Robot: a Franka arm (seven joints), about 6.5 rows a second.
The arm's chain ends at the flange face. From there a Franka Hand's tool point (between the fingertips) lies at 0.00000 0.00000 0.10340 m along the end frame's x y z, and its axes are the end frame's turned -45 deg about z.
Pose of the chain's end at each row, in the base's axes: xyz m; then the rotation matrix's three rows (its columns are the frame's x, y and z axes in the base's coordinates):
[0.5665, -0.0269, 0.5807], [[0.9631, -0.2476, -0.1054], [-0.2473, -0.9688, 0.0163], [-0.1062, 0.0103, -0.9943]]
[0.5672, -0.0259, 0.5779], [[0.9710, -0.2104, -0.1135], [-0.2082, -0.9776, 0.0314], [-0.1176, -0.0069, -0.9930]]
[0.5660, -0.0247, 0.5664], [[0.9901, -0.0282, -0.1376], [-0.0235, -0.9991, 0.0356], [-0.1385, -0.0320, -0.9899]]
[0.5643, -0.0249, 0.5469], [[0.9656, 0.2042, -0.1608], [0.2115, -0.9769, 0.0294], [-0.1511, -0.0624, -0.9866]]
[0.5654, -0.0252, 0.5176], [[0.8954, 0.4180, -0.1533], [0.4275, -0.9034, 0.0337], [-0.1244, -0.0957, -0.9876]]
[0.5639, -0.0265, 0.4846], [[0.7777, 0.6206, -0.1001], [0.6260, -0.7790, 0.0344], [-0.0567, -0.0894, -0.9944]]
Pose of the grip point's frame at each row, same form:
[0.5556, -0.0252, 0.4779], [[0.8561, 0.5059, -0.1054], [0.5102, -0.8599, 0.0163], [-0.0824, -0.0678, -0.9943]]
[0.5555, -0.0227, 0.4752], [[0.8354, 0.5378, -0.1135], [0.5440, -0.8385, 0.0314], [-0.0783, -0.0880, -0.9930]]
[0.5518, -0.0210, 0.4640], [[0.7200, 0.6802, -0.1376], [0.6899, -0.7231, 0.0356], [-0.0753, -0.1206, -0.9899]]
[0.5477, -0.0219, 0.4449], [[0.5384, 0.8272, -0.1608], [0.8403, -0.5412, 0.0294], [-0.0627, -0.1510, -0.9866]]
[0.5495, -0.0217, 0.4155], [[0.3376, 0.9287, -0.1533], [0.9411, -0.3365, 0.0337], [-0.0203, -0.1556, -0.9876]]
[0.5535, -0.0229, 0.3818], [[0.1111, 0.9887, -0.1001], [0.9935, -0.1082, 0.0344], [0.0231, -0.1033, -0.9944]]

